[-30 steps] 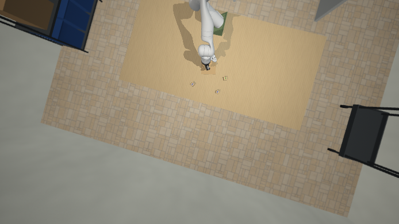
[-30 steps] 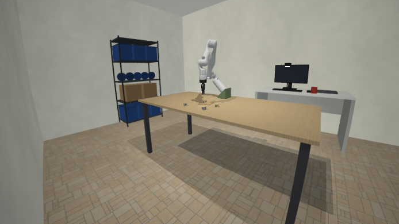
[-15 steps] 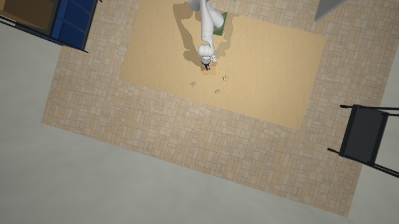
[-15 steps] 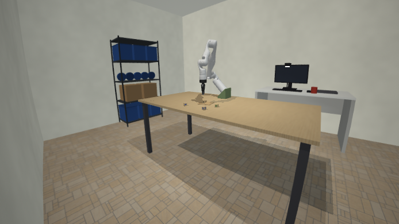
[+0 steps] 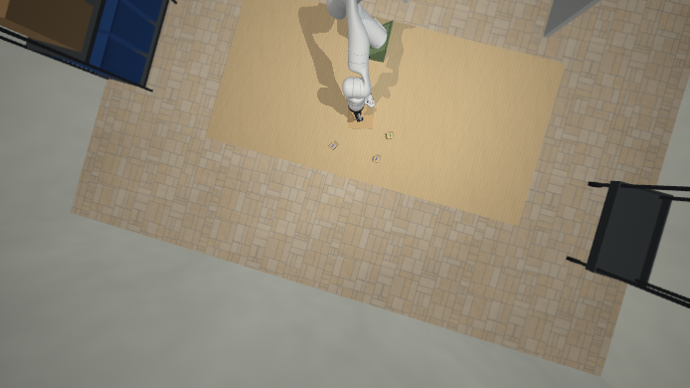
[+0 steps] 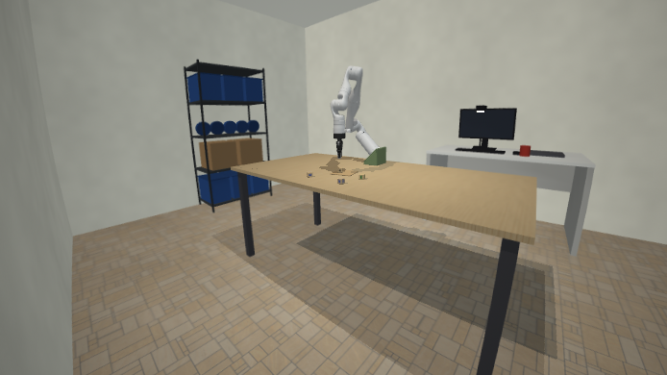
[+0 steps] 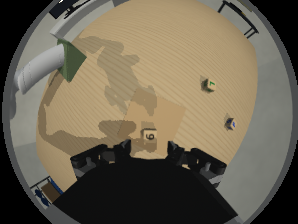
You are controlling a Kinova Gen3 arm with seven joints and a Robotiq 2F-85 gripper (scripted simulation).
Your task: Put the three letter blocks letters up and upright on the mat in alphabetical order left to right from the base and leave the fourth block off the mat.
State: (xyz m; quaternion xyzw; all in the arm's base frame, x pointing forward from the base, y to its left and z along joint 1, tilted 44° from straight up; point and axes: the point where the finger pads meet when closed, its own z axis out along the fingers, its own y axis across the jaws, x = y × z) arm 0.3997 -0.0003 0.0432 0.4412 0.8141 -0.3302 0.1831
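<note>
Right now the tan mat is 1 cm behind my hand, 2 cm to the left of it and 11 cm below it. From my hand the other things lie so: green-marked block 6 cm ahead, 21 cm to the left, 10 cm below.
</note>
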